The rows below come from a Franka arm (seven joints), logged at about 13 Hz.
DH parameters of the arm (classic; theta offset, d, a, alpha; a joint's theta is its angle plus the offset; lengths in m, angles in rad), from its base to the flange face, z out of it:
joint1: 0 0.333 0 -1.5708
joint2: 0 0 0 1.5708
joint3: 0 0.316 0.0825 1.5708
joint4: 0 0 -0.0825 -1.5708
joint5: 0 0.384 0 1.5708
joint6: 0 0 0.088 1.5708
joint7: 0 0.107 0 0
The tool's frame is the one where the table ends.
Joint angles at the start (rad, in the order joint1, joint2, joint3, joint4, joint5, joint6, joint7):
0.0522, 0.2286, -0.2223, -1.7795, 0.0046, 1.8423, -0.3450
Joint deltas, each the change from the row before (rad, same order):
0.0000, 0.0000, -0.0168, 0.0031, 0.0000, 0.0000, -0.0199
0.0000, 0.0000, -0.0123, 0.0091, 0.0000, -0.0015, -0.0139
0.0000, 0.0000, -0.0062, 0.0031, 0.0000, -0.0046, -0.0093
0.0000, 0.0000, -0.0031, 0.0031, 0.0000, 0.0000, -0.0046
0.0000, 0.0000, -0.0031, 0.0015, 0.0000, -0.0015, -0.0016
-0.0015, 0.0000, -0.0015, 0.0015, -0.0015, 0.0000, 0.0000
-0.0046, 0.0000, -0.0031, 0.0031, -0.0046, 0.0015, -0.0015
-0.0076, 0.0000, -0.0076, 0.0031, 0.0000, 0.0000, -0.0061
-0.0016, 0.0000, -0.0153, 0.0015, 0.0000, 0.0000, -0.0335
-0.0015, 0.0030, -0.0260, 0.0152, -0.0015, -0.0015, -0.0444
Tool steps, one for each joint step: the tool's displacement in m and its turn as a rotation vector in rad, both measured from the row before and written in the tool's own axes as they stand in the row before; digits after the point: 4 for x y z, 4 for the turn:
-0.0029, 0.0091, -0.0015, -0.0021, 0.0026, -0.0031
-0.0016, 0.0069, -0.0043, -0.0036, 0.0068, -0.0017
-0.0014, 0.0032, -0.0011, 0.0001, -0.0015, -0.0031
-0.0003, 0.0018, -0.0015, -0.0014, 0.0028, -0.0015
-0.0006, 0.0016, -0.0006, -0.0002, -0.0001, 0.0015
-0.0005, 0.0018, -0.0007, -0.0018, 0.0008, 0.0026
-0.0013, 0.0048, -0.0015, -0.0054, 0.0024, 0.0049
-0.0031, 0.0084, -0.0012, -0.0006, 0.0026, 0.0090
-0.0037, 0.0090, -0.0007, -0.0016, 0.0008, -0.0167
-0.0048, 0.0151, -0.0054, -0.0088, 0.0076, -0.0175

